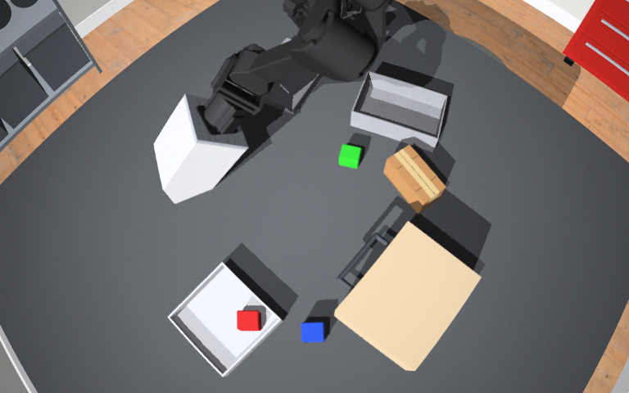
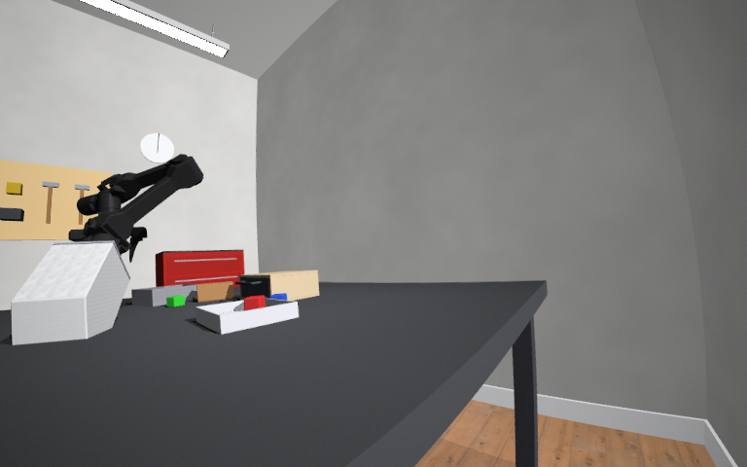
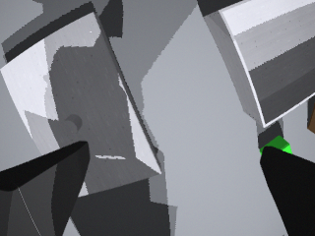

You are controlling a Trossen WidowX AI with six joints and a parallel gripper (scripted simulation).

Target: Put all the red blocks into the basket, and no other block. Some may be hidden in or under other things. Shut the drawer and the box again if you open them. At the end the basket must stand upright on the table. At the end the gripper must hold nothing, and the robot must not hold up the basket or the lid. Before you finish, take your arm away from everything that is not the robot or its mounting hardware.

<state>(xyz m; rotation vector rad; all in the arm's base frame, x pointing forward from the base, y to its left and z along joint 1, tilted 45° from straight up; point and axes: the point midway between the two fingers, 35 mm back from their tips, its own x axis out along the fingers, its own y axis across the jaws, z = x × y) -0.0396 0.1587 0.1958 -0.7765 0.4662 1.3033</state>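
Now: the knobbed lid 150 mm below my hand, 90 mm behind it and 40 mm to the right of it. The rest, counted from my hand: brown cardboard box 280 mm ahead, 130 mm below, 10 mm to the left; blue block 420 mm ahead, 290 mm to the right, 150 mm below; tan drawer unit 470 mm ahead, 130 mm to the right, 130 mm below.
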